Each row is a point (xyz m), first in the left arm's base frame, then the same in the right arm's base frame.
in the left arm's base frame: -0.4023 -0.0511 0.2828
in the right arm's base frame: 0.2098 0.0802 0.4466
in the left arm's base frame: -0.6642 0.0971 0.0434
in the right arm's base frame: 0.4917 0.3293 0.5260
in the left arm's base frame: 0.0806 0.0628 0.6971
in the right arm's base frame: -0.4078 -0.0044 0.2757
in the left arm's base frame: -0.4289 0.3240 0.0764
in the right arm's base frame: 0.2091 0.4906 0.5713
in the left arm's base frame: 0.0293 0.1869 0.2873
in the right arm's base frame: -0.2367 0.2195 0.6021
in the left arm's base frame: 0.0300 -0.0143 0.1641
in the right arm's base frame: -0.1327 0.0566 0.7374
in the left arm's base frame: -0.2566 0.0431 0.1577
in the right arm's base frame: 0.1049 0.1699 0.6100
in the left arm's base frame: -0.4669 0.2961 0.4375
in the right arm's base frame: 0.1084 0.3874 0.2369
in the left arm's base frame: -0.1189 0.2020 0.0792
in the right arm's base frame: -0.0294 0.3120 0.7203
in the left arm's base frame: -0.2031 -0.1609 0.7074
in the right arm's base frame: -0.1007 -0.1631 0.1702
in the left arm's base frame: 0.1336 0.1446 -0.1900
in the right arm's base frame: -0.1289 0.2698 1.0778
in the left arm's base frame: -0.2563 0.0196 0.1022
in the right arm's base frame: 0.1330 0.1605 0.6625
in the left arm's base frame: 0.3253 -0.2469 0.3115
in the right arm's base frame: -0.3842 -0.2580 0.7652
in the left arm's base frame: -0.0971 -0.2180 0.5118
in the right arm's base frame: -0.1008 -0.1930 0.3979
